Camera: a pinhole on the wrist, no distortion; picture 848 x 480 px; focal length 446.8 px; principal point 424.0 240.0 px. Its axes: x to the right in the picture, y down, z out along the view. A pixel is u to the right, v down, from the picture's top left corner.
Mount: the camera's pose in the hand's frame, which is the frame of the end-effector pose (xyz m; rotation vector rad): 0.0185 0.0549 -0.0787 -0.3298 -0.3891 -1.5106
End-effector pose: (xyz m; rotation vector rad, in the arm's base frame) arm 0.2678 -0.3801 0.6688 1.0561 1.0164 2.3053
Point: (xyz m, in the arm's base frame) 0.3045 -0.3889 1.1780
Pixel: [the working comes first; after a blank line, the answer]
In the camera's frame: -0.1475 0.2181 0.4360

272.9 463.5
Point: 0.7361 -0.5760 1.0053
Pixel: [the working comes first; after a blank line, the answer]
In the camera's frame: -0.0491 -0.2466 0.5956

387.2 55.0
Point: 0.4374 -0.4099 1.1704
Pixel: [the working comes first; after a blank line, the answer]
In the camera's frame: -0.1094 0.1206 0.5209

330.2 343.5
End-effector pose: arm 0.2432 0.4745 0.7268 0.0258 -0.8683 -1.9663
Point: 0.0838 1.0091 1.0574
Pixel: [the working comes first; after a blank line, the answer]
In the camera's frame: 0.4249 -0.2231 0.5589

763.7 61.6
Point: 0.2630 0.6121 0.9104
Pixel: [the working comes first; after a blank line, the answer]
In the camera's frame: 0.1021 -0.0671 0.2712

592.1 129.4
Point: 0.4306 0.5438 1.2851
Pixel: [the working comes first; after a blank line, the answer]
In the camera's frame: -0.1423 0.0334 0.5927

316.7 265.1
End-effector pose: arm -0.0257 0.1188 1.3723 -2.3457 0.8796 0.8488
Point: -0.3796 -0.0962 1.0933
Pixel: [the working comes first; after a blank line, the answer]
In the camera's frame: -0.2389 0.0723 0.4170

168.0 317.5
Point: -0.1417 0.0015 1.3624
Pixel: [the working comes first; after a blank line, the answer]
In the camera's frame: -0.0725 -0.0283 0.0996

98.6 113.3
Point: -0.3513 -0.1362 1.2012
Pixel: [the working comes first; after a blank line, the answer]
In the camera's frame: -0.2732 0.0267 0.3132

34.3 278.0
